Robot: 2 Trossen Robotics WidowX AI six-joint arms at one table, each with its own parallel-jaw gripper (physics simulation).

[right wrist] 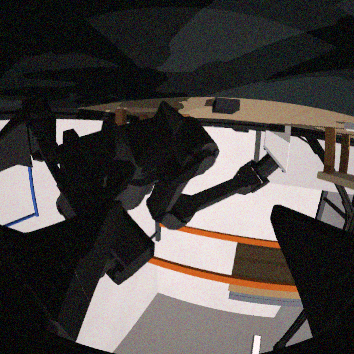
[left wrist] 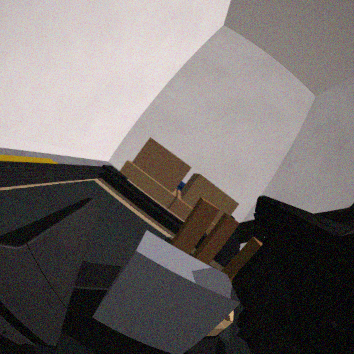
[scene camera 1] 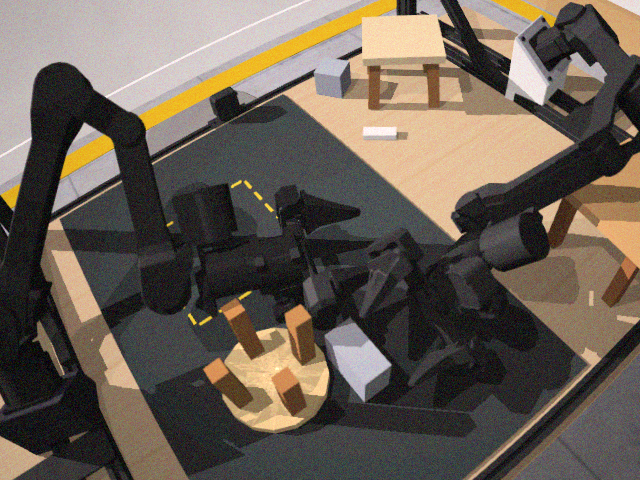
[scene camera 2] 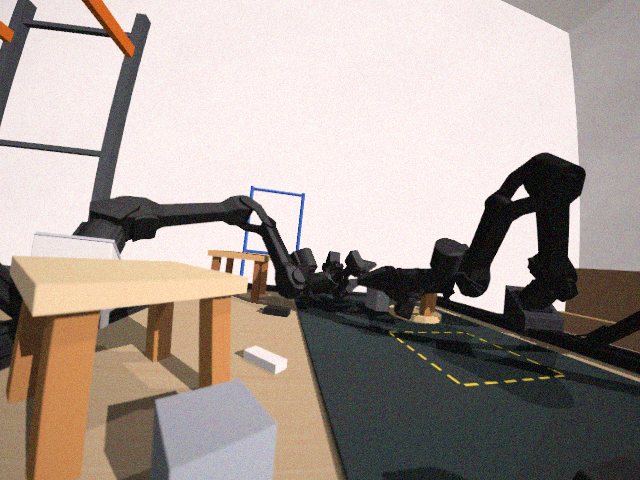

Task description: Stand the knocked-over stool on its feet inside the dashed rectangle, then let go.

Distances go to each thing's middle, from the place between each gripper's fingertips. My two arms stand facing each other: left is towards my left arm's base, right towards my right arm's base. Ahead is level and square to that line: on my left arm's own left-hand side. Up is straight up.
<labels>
The white block [scene camera 2: 271, 362] is 34 cm behind my left hand, 29 cm to the left of it and 10 cm below it.
My right gripper is now 21 cm past the white block, 20 cm to the right of it and 9 cm above it.
</labels>
